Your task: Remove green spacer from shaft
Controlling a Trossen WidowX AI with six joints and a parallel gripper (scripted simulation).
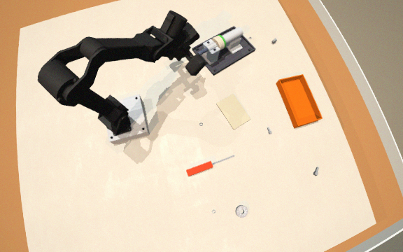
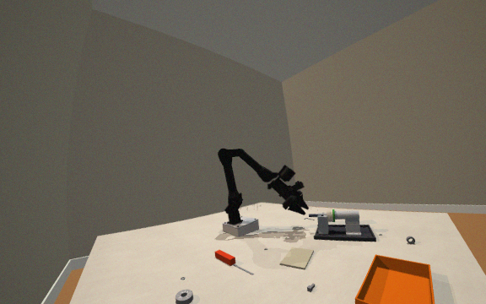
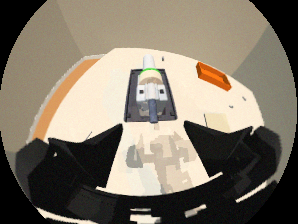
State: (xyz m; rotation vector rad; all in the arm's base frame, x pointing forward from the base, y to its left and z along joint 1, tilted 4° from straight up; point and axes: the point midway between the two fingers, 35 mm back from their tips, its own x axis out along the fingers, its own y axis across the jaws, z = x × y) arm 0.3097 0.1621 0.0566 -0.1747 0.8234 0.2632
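My gripper tip is 9 cm short of the cream spacer, 3 cm to the right of it and 2 cm above it. The rest, counted from my gripper tip: grey-blue shaft (10 cm ahead, 3 cm to the left, 2 cm below); cream card (23 cm to the right, 9 cm below, 8 cm ahead); green spacer (11 cm ahead, 3 cm to the left, 2 cm below).
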